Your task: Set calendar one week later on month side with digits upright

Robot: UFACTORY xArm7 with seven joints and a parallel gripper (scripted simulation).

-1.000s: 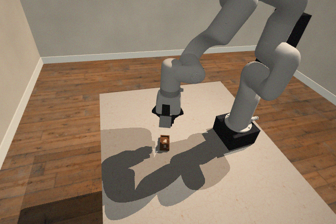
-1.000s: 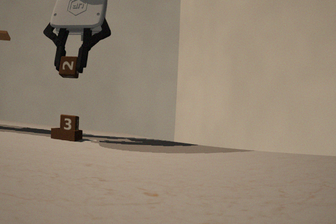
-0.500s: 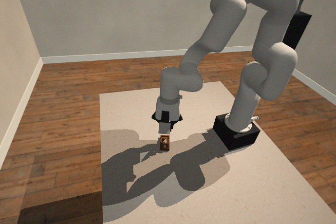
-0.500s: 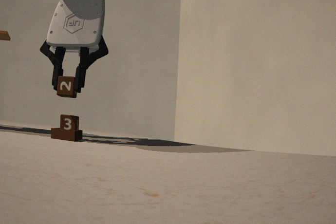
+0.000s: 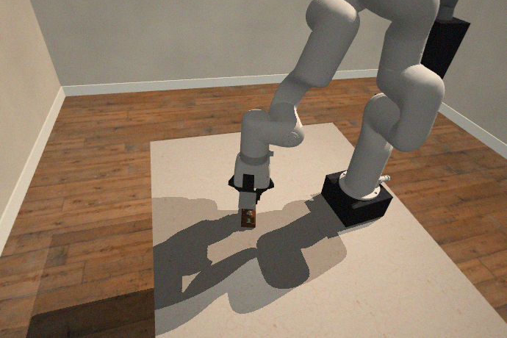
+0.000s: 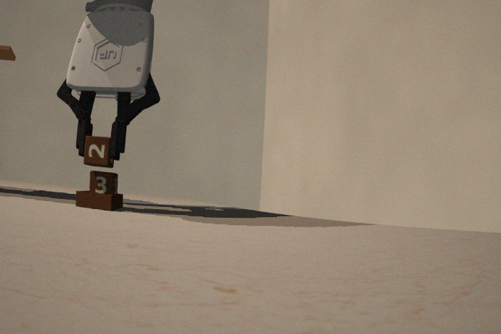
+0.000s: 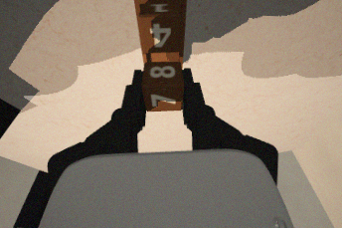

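Right now my hand is 70 mm above the brown calendar tray and 20 mm to the right of it.
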